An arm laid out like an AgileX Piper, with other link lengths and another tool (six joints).
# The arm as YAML. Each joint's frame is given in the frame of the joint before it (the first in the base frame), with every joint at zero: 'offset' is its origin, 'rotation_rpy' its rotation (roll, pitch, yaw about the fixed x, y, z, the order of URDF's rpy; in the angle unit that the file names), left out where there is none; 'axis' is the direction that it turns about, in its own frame. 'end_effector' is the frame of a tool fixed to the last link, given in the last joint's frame.
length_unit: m
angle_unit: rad
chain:
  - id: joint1
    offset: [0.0, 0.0, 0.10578]
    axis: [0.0, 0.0, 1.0]
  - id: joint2
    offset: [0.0, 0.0, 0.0]
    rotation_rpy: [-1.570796, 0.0, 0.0]
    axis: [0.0, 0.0, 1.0]
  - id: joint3
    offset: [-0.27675, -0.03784, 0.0]
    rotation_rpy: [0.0, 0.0, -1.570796]
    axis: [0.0, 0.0, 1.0]
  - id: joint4
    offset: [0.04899, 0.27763, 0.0]
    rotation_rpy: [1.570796, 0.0, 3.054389]
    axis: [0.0, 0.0, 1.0]
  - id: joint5
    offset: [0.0, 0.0, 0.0]
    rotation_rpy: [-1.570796, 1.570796, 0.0]
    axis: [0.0, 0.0, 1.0]
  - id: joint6
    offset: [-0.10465, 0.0, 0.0]
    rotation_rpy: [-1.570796, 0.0, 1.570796]
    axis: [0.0, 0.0, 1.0]
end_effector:
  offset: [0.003, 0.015, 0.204]
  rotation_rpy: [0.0, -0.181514, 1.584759]
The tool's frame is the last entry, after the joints.
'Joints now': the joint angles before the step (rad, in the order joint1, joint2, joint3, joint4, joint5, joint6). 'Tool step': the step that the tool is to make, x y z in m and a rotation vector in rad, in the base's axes. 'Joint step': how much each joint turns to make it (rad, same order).
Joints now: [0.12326, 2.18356, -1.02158, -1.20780, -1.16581, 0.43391]
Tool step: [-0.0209, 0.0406, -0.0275, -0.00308, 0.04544, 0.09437]
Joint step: [0.08075, 0.09225, -0.07166, -0.02146, -0.00106, 0.02909]
